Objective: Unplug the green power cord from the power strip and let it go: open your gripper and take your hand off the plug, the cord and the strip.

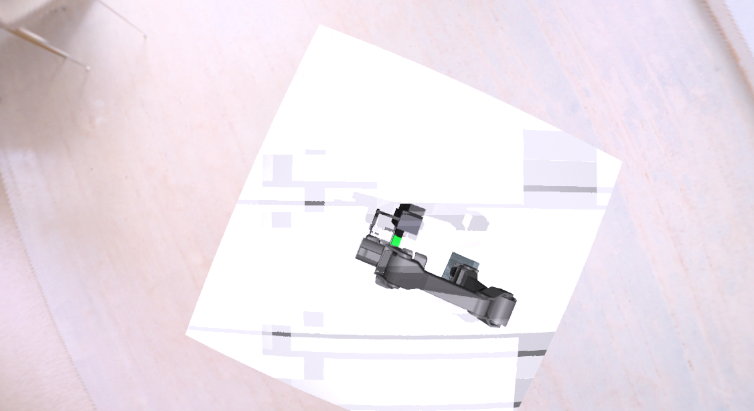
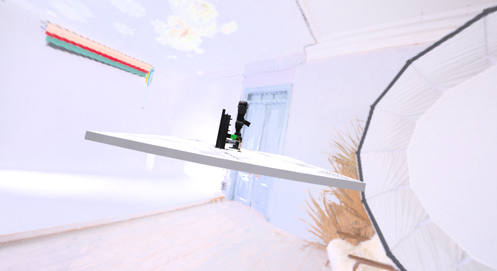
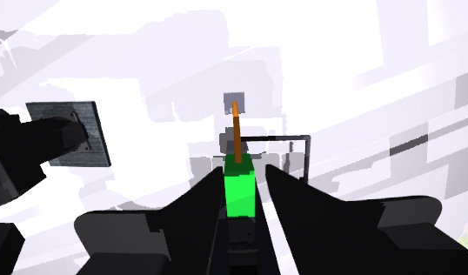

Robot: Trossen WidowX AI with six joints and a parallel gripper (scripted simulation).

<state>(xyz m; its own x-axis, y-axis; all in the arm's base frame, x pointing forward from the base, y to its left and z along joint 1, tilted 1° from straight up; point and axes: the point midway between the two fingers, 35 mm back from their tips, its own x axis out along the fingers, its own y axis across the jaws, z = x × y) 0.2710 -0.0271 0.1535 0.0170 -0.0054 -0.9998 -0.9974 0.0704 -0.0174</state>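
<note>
The green plug lies 4 cm to the right of my gripper tip and 1 cm below it. Round my gripper tip: black power strip: 11 cm to the right, 1 cm behind, 1 cm above.
</note>
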